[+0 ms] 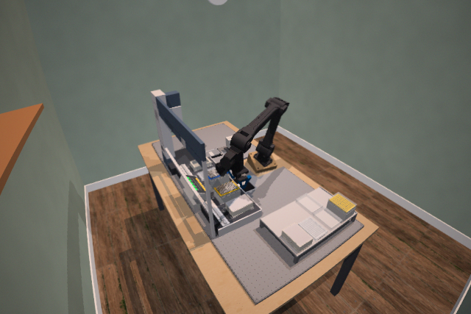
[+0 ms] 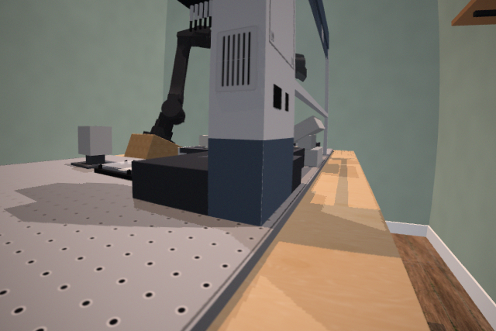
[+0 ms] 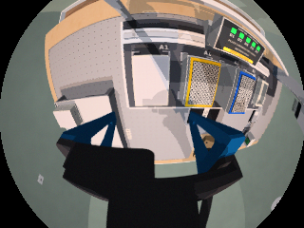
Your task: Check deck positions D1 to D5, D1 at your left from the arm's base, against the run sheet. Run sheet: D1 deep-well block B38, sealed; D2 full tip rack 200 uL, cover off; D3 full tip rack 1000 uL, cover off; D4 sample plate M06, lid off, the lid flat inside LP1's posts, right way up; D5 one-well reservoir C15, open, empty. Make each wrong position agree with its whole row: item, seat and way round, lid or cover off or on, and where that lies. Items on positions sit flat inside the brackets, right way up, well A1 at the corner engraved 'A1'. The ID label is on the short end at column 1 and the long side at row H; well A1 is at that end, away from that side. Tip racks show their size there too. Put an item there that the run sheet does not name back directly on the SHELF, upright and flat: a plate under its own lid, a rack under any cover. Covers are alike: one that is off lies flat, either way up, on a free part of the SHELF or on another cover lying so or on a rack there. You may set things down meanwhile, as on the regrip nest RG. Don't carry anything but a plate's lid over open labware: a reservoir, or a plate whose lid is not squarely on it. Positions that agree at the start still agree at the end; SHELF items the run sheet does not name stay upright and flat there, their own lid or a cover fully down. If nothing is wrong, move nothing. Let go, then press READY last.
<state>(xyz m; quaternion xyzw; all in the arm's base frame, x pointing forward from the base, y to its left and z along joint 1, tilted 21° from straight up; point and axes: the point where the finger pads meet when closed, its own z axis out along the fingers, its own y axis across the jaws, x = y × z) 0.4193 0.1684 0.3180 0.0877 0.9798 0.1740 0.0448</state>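
The white block is 160 mm below my hand. Also, from my hand: yellow-framed tip rack: 140 mm below, 120 mm to the right, 10 mm behind; gantry beam: 310 mm to the right, 280 mm above, 150 mm ahead; blue-framed tip rack: 240 mm to the right, 110 mm below, 20 mm behind.
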